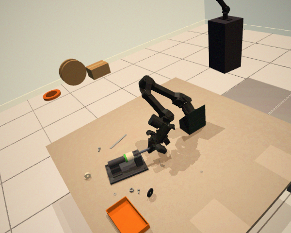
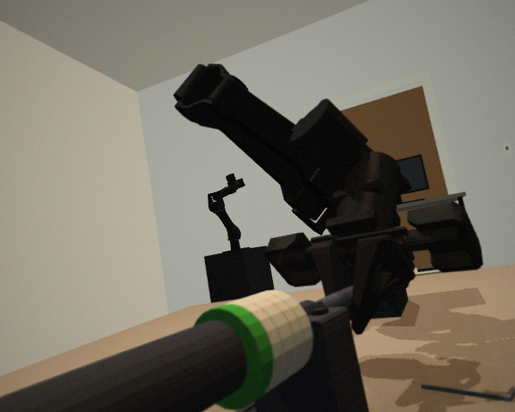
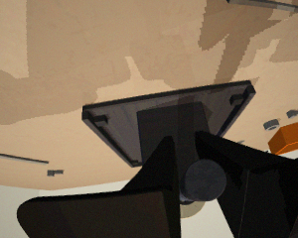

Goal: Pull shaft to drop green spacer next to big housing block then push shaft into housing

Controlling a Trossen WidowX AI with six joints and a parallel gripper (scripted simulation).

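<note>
Now: gripper tip 50 mm short of the grey shaft, 20 mm below it and 10 mm to the left of it. From my gripper tip the other things lie so: allen key 80 mm to the left, 50 mm below, 30 mm behind; then green spacer 130 mm ahead, 20 mm to the right, 20 mm above; then black ring 230 mm to the left, 120 mm ahead, 30 mm below.
</note>
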